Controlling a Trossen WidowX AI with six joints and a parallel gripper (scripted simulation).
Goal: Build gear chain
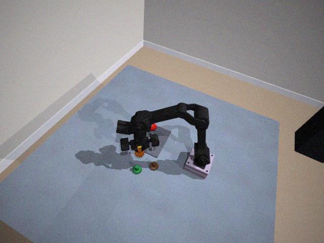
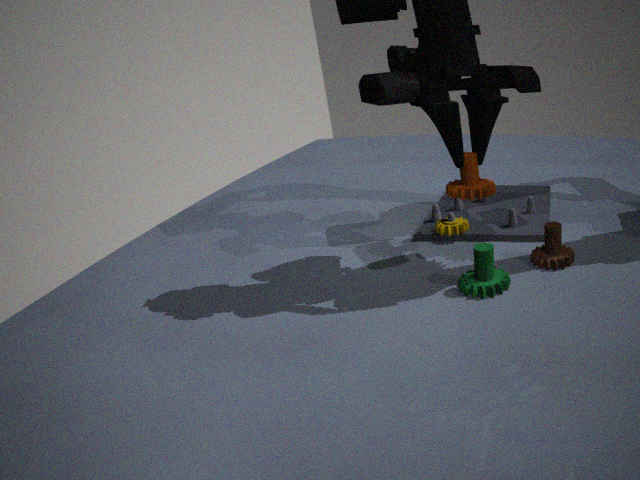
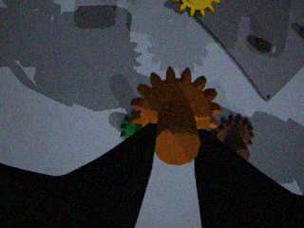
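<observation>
Right now my gripper tip is 50 mm short of the red gear, 240 mm to the left of it and 80 mm above it. Also, from my gripper tip: yellow gear 40 mm ahead, 70 mm to the right, 80 mm below; then orange gear 10 mm below; then green gear 20 mm behind, 60 mm to the left, 80 mm below.
</observation>
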